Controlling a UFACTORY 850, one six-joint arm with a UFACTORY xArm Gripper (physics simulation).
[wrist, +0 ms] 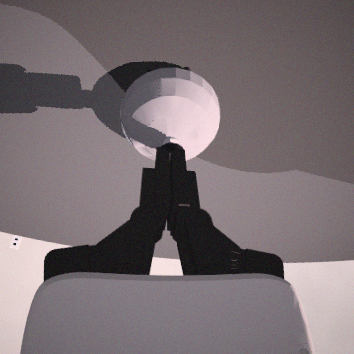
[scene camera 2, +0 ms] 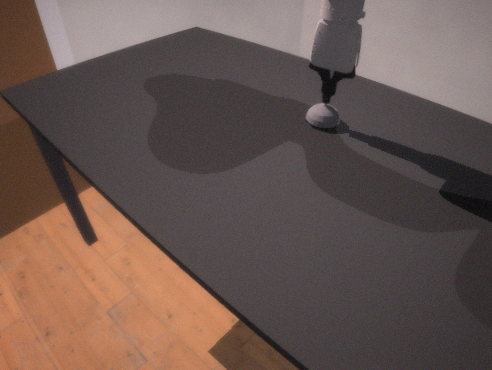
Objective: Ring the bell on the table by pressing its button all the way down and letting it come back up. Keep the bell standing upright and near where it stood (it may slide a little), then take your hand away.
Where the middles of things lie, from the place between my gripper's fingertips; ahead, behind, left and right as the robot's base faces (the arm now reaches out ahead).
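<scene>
Dome-shaped bell [scene camera 2: 321,116]: 4 cm below my hand.
</scene>
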